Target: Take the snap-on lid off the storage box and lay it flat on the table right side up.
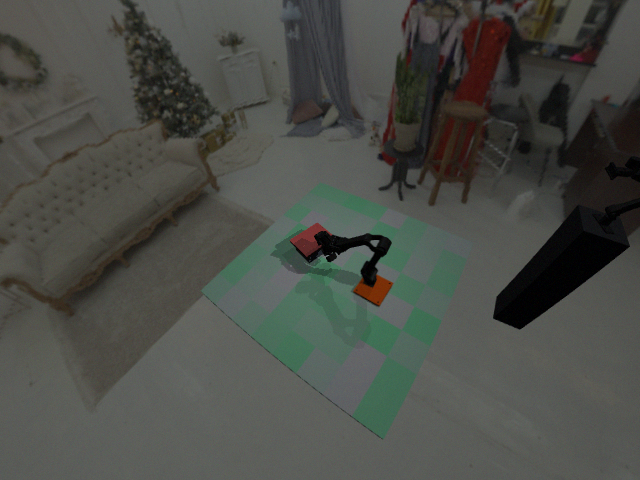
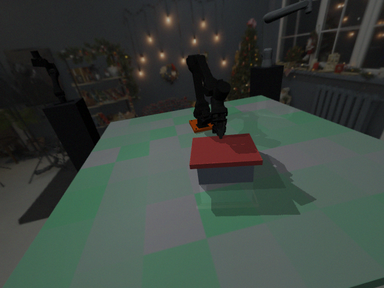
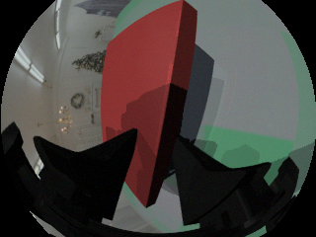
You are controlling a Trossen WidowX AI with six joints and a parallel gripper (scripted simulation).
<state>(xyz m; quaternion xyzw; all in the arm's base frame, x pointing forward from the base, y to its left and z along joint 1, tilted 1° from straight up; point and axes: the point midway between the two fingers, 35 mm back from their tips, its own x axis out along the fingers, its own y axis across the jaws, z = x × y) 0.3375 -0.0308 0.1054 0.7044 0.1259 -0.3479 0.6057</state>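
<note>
The lid lies 7 cm ahead of my gripper tip, 2 cm to the right of it and 1 cm above it. Round my gripper tip: storage box 7 cm ahead, 2 cm to the right, 4 cm below.
</note>
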